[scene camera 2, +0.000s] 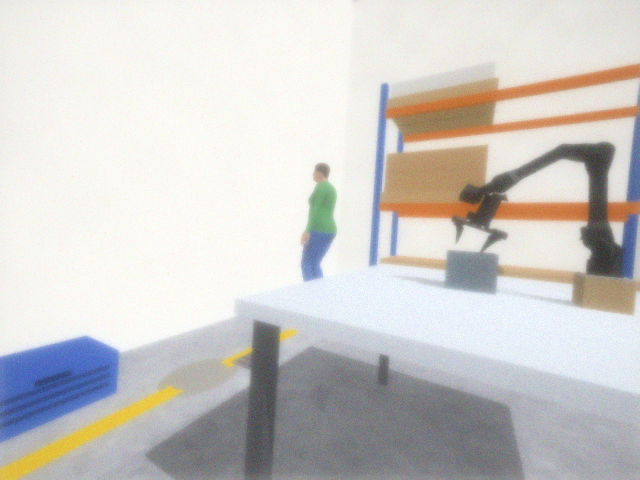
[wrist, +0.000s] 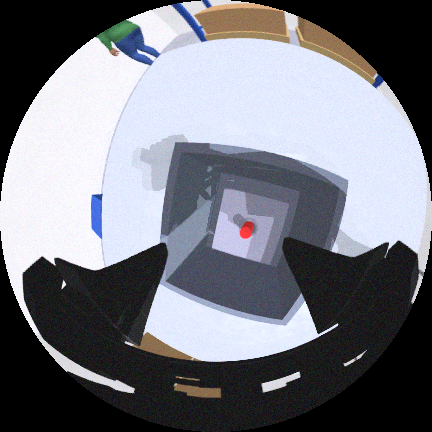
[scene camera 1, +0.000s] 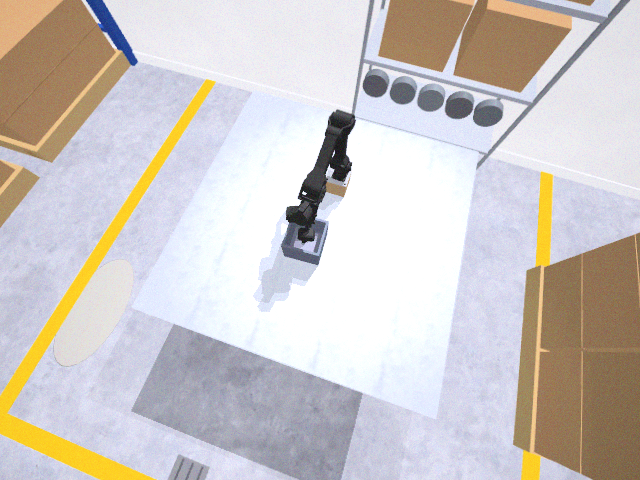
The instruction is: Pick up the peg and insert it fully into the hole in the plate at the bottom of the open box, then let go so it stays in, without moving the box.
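Places are measured from the arm's base along level axes (x right, y ahead, z up), in metres.
Pixels of known places: gripper, fingertip midpoint: (scene camera 2: 468, 248) (wrist: 225, 247); arm's base at its link origin: (scene camera 2: 604, 275) (scene camera 1: 340, 174).
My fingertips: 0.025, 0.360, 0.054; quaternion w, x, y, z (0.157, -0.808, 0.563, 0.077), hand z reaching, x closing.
For each thing: its middle in the pictures, then the offset to it from my fingertips, as dx, dy, dz. Level surfaces: height alone.
- red peg at the middle of its body: (wrist: 248, 225) -0.003, -0.008, -0.104
- plate at the middle of its body: (wrist: 249, 223) (scene camera 1: 305, 242) -0.003, -0.010, -0.118
- dark grey box at the middle of its body: (wrist: 247, 229) (scene camera 2: 469, 270) (scene camera 1: 305, 239) -0.003, -0.010, -0.083
- white table at its surface level: dz -0.152
The red peg (wrist: 246, 230) stands in the plate (wrist: 230, 205) at the bottom of the open box, near the plate's middle in the wrist view. Its round top faces the camera; how deep it sits cannot be told. The dark grey box (scene camera 1: 300, 253) (scene camera 2: 471, 271) (wrist: 230, 287) stands upright on the table. My gripper (scene camera 1: 306, 239) (scene camera 2: 470, 247) (wrist: 225, 247) is open and empty, its fingers spread wide above the box, apart from the peg. The peg does not show in the scene views, where the gripper or the box walls hide the inside.
The white table (scene camera 1: 382, 289) (scene camera 2: 361, 310) bears the box. A small brown block (scene camera 1: 337, 189) (scene camera 2: 607, 294) is by the arm's base. A person in green (scene camera 2: 323, 206) (wrist: 122, 34) stands beyond the table. Shelving with a blue post (scene camera 2: 379, 175) stands behind.
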